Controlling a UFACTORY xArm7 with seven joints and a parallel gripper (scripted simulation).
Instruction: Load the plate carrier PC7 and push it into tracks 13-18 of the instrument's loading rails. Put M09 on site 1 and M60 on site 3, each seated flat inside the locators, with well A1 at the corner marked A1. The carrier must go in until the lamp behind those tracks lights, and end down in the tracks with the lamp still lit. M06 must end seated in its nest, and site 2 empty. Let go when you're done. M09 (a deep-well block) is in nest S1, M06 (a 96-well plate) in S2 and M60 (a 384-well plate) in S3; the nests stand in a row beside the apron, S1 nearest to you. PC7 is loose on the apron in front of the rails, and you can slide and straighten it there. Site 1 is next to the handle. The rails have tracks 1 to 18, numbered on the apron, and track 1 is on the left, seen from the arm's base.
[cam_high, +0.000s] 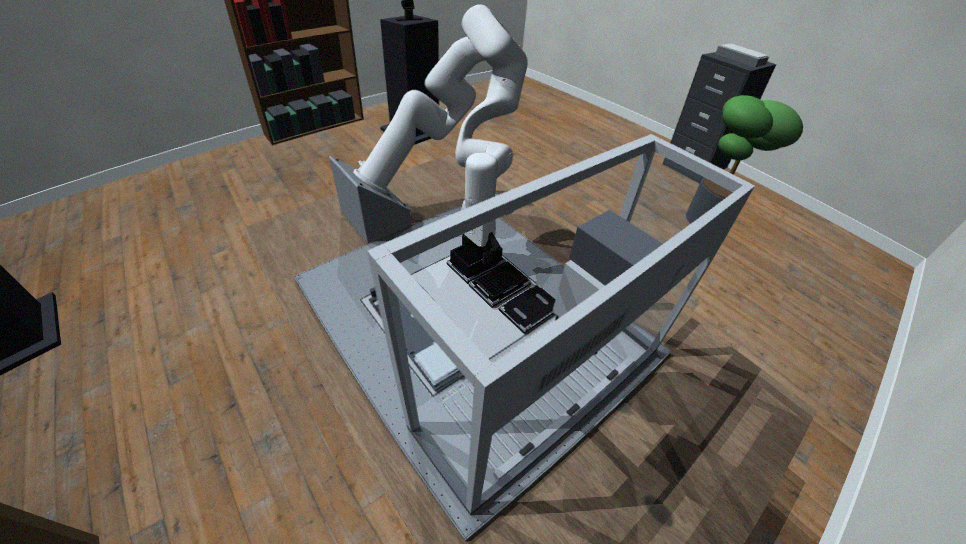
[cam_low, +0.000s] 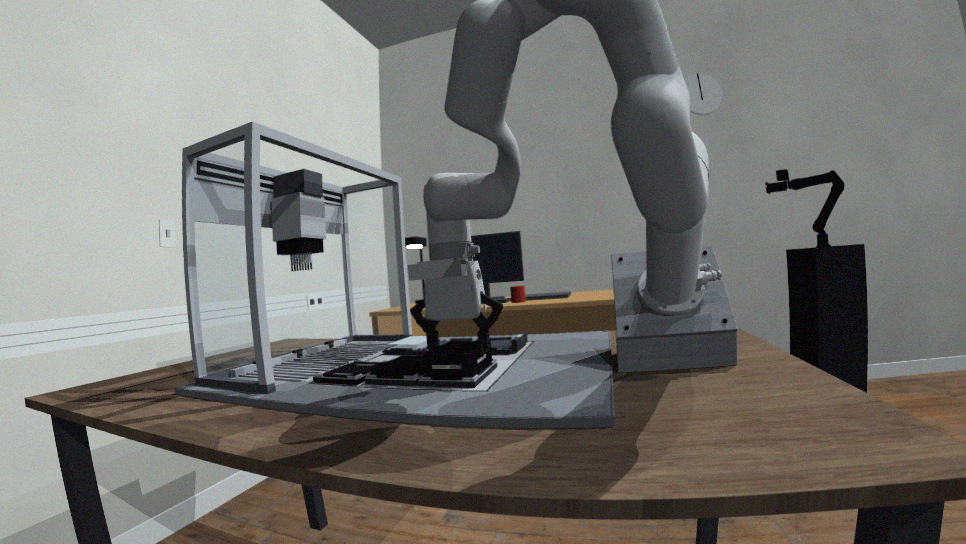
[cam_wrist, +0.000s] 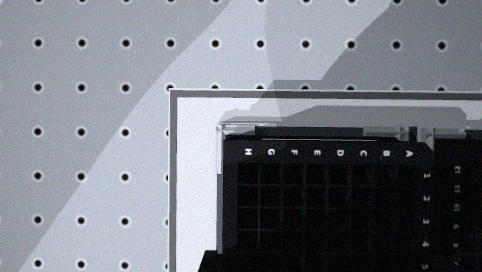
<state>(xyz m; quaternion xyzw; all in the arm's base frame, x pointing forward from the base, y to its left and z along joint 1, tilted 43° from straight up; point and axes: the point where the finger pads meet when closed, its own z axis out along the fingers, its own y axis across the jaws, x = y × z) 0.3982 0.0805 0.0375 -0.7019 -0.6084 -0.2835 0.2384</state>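
My hand is 2 cm above the deep-well block M09. Also, from my hand: nest S1: 5 cm below; then nest S3: 22 cm ahead, 5 cm below, 1 cm to the right; then plate M06: 11 cm ahead, 3 cm below, 1 cm to the right.
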